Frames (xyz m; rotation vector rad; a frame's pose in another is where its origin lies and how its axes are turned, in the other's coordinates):
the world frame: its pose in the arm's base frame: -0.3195 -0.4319 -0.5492 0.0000 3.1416 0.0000
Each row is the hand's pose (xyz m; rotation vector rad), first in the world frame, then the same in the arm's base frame.
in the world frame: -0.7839 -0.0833 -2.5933 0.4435 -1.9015 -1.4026
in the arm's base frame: 0.4644 -0.5152 2.0441 -1.1948 0.7914 -0.3778
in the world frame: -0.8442 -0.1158 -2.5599 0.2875 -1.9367 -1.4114
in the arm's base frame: 0.5247 -0.5477 2.0107 -1.1943 0.7781 -0.2433
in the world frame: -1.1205 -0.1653 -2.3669 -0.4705 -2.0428 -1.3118
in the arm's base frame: 0.8010 -0.5972 1.8177 -1.0827 0.7090 0.3883
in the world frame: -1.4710 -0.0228 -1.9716 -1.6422 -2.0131 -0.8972
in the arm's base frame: 1.1515 -0.4547 1.4224 -0.7081 0.4319 1.2961
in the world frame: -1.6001 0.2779 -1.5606 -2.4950 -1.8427 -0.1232
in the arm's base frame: 1.2806 -0.1540 1.0114 -0.0922 0.0435 1.8680
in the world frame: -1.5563 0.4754 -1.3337 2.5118 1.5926 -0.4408
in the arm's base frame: 1.2368 0.0435 0.7845 0.3494 -0.1611 1.9911
